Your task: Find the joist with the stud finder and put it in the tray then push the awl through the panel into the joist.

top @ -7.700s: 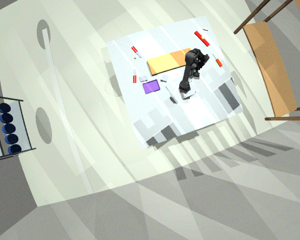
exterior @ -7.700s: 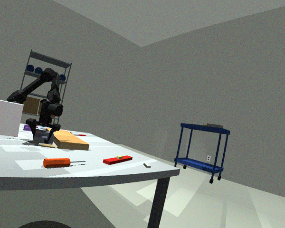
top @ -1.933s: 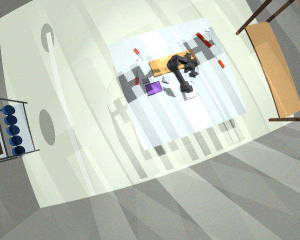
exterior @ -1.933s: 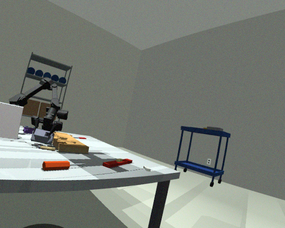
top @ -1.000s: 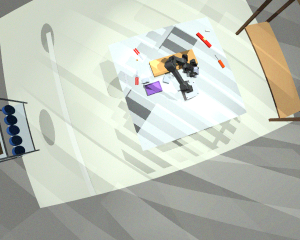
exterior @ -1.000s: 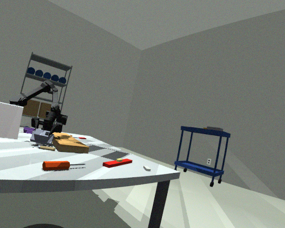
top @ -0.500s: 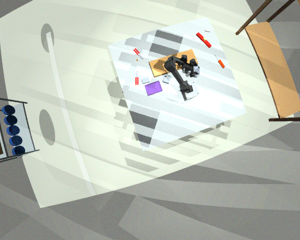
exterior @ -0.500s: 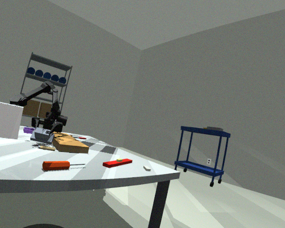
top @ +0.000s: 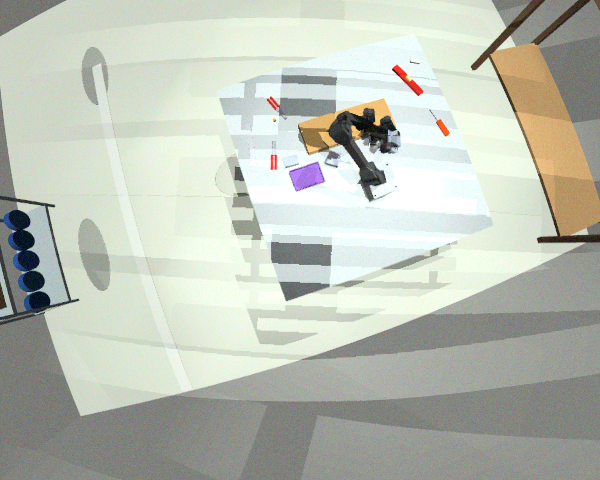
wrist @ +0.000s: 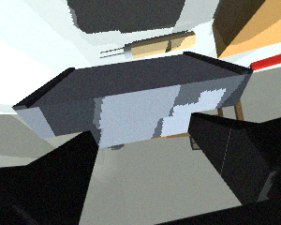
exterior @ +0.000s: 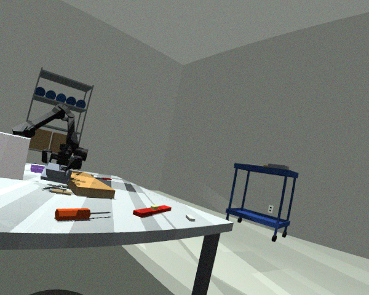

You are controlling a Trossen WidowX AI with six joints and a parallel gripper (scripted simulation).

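Right now my gripper tip is 9 cm above the awl and 4 cm to the left of it. From my gripper tip the other things lie so: grey stud finder 1 cm below, 1 cm ahead; then red level 37 cm ahead, 25 cm to the right, 8 cm below; then purple tray 51 cm to the left, 8 cm below, 5 cm behind.
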